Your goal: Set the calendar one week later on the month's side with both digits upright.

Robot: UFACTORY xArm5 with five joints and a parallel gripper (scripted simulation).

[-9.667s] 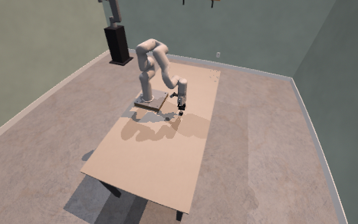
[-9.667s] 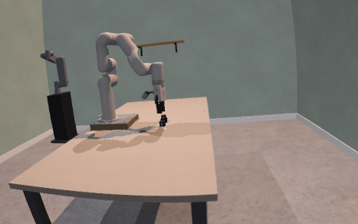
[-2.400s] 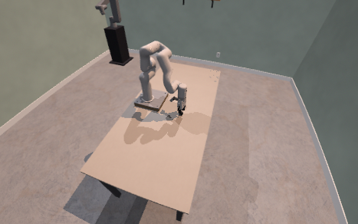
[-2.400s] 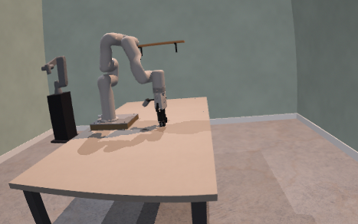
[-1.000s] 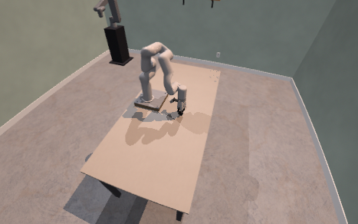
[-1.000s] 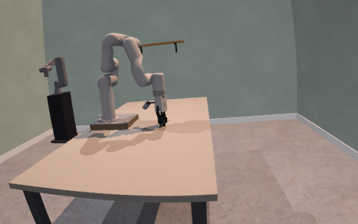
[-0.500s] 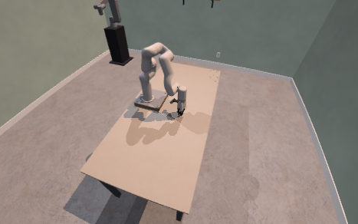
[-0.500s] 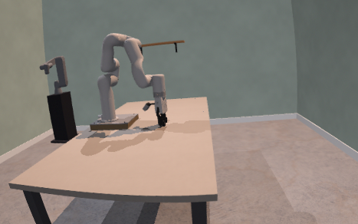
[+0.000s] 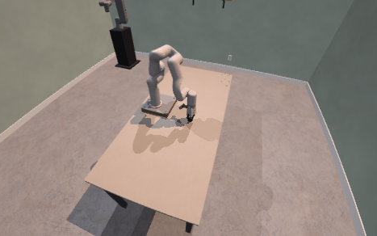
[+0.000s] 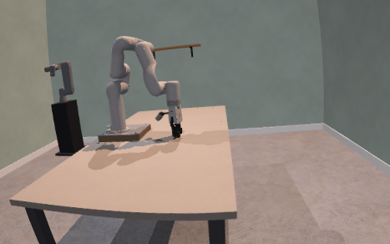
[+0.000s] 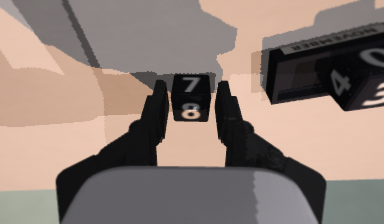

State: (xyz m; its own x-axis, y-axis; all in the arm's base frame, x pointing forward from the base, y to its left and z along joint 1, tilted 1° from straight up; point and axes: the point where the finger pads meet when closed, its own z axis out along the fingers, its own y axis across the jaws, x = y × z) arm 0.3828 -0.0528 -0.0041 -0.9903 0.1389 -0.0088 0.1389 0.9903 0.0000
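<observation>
Now: hand 10 mm above the black cube. From my hand the other things lie so: black calendar tray (10 mm behind, 100 mm to the left, 20 mm below).
</observation>
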